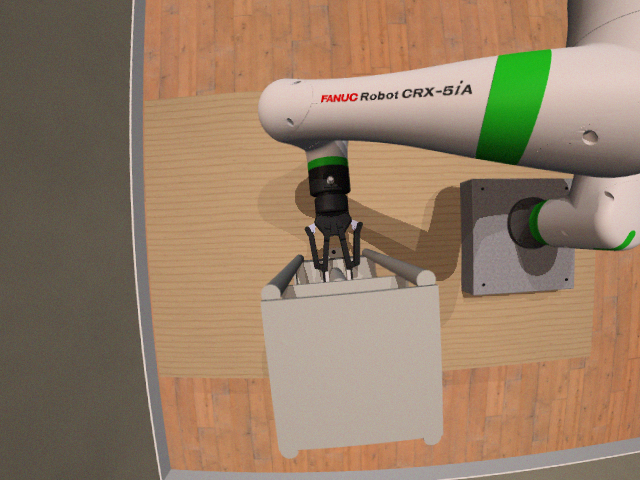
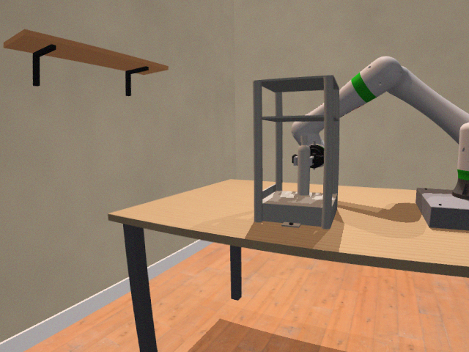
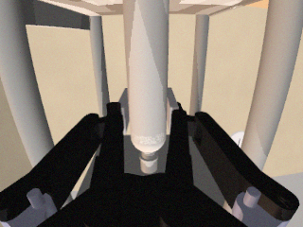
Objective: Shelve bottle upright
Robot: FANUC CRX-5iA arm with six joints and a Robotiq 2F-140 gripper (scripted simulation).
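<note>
My hand is 6 cm to the right of the shelving unit and 4 cm below it.
</note>
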